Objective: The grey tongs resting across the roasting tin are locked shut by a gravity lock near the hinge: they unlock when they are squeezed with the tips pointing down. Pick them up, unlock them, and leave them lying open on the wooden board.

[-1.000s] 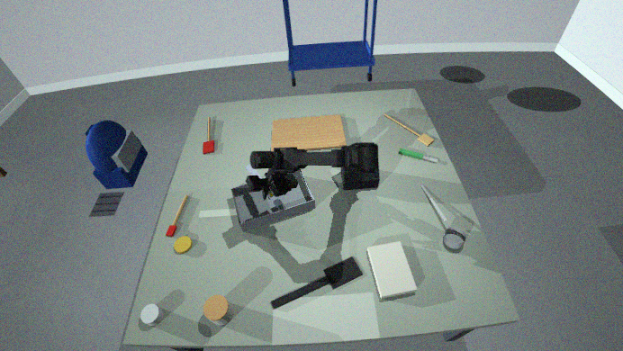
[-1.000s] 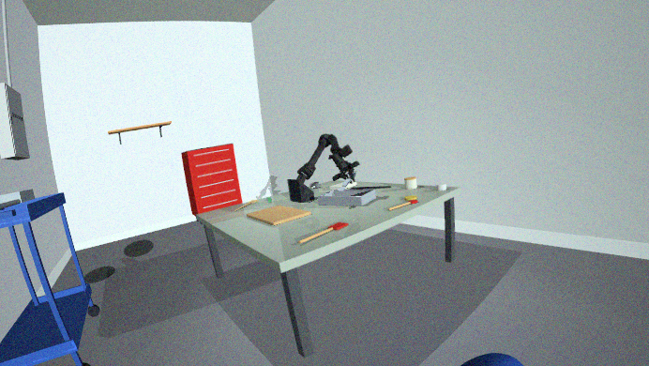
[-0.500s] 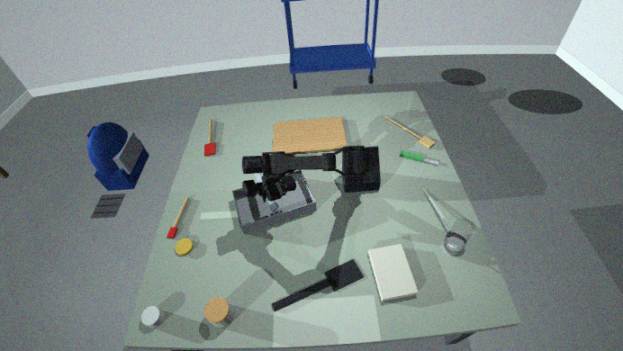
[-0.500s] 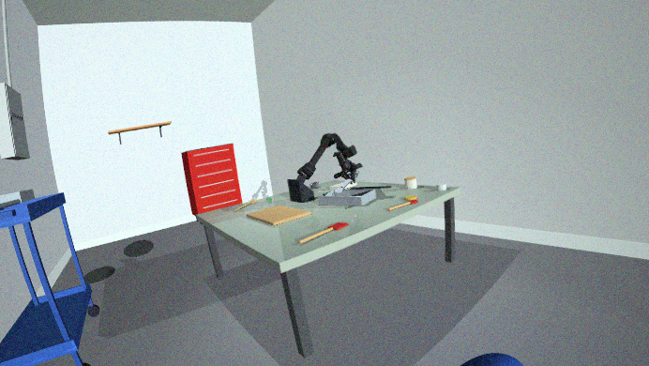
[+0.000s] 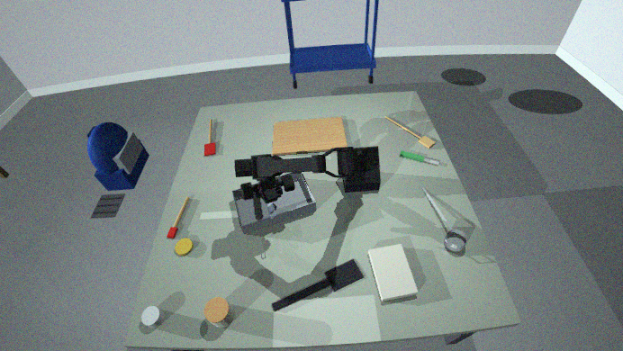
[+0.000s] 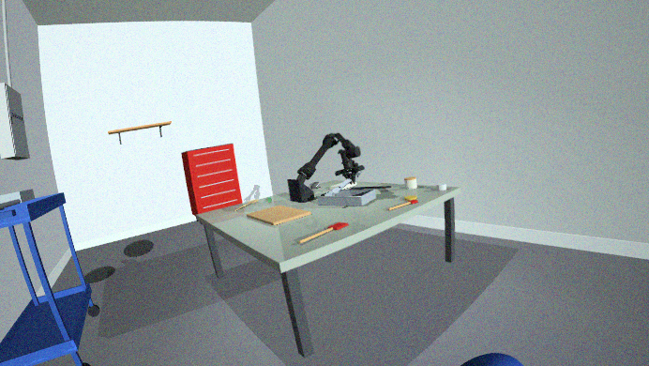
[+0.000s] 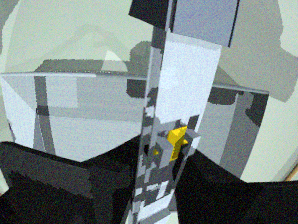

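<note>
The wooden board is 47 cm to the right of my gripper tip, 14 cm behind it and 9 cm below it. Also, from my gripper tip: roasting tin: 7 cm below, 6 cm to the right; then yellow lock piece: 4 cm above, 2 cm to the left, 1 cm behind; then black spatula: 29 cm to the left, 20 cm behind, 9 cm below.
</note>
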